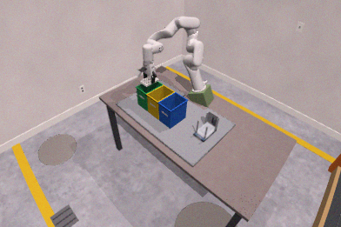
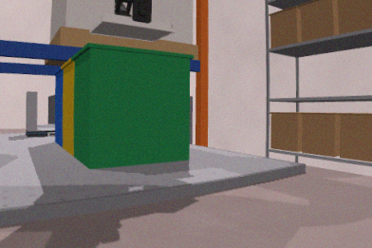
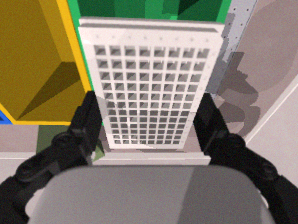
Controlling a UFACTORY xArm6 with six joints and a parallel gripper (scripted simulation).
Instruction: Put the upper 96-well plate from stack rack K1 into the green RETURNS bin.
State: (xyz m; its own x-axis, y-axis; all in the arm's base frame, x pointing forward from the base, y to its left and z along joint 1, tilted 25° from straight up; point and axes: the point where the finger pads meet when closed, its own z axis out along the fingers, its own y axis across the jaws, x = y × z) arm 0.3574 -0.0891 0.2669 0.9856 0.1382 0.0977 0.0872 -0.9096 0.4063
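Now: hand 150 mm above the green bin. The rest, counted from my hand: blue bin 20 mm behind, 260 mm to the left, 150 mm below; yellow bin 10 mm behind, 130 mm to the left, 150 mm below; white 96-well plate 10 mm below.
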